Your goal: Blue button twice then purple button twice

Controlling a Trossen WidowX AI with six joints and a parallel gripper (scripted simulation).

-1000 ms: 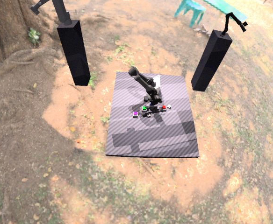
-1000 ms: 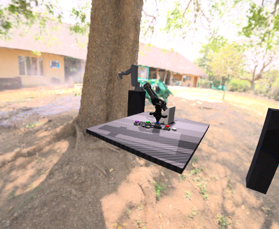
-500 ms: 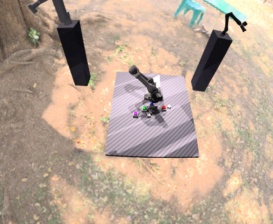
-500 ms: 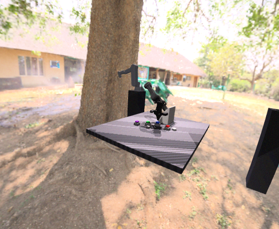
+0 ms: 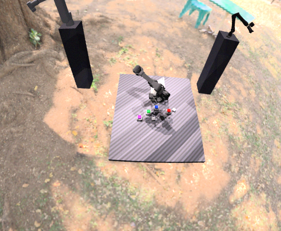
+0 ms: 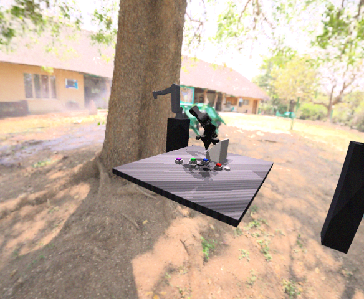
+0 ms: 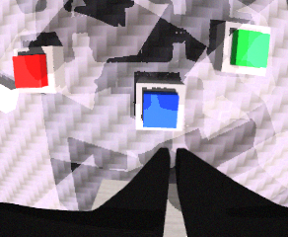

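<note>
Right now the purple button is 17 cm to the right of my gripper tip, 14 cm ahead of it and 9 cm below it. Round my gripper tip: blue button (9 cm below); then green button (9 cm below, 8 cm to the right, 6 cm ahead); then red button (14 cm to the left, 9 cm below, 3 cm ahead).
</note>
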